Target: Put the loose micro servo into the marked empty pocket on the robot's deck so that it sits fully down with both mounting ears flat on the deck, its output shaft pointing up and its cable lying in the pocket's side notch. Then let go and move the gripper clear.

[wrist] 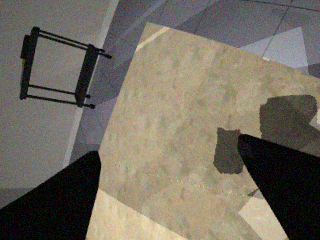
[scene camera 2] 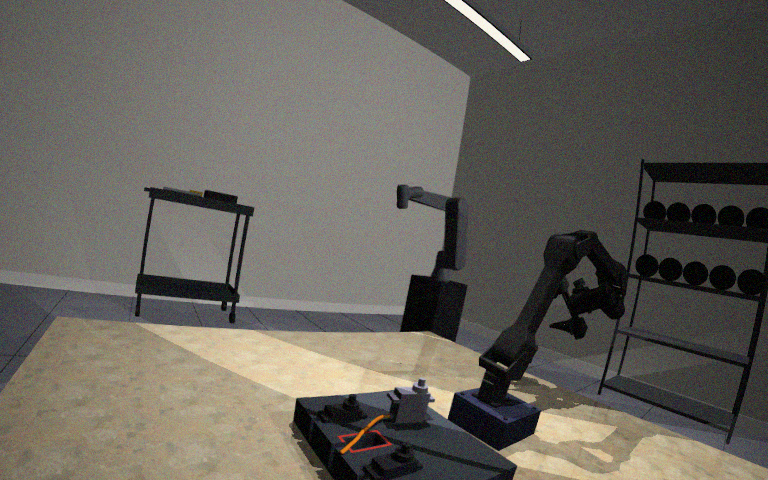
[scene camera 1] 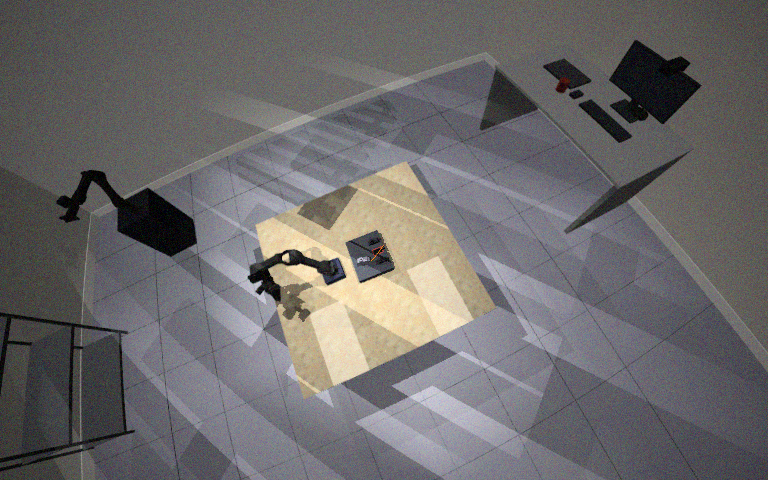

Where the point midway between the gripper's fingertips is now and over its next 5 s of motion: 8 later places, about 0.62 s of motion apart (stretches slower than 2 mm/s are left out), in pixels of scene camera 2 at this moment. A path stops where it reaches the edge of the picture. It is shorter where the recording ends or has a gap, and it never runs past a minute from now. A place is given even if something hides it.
The gripper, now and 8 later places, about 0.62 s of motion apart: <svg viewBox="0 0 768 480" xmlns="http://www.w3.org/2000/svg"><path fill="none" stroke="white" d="M544 313L572 329L609 355L638 387L644 422L612 449L531 458L431 435L404 429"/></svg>
